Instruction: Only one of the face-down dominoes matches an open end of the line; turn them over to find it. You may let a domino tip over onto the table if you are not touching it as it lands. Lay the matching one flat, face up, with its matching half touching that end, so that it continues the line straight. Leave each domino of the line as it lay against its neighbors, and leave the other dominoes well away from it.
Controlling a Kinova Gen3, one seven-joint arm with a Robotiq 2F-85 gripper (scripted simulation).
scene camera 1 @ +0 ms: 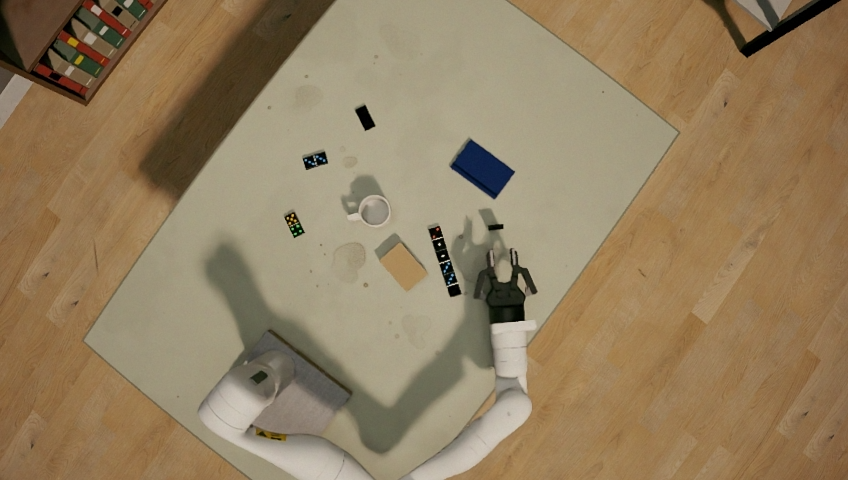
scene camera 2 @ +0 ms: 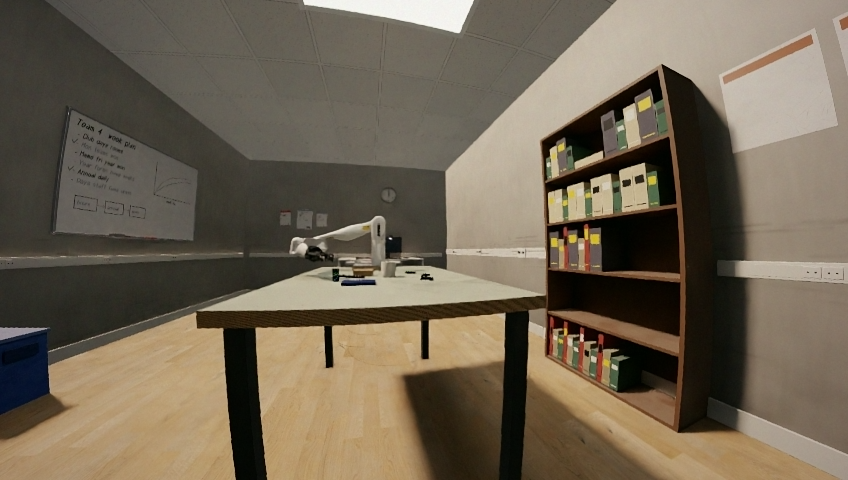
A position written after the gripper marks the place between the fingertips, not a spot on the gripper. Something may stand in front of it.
In view: the gripper [scene camera 1: 501, 249] and a tan block [scene camera 1: 404, 268].
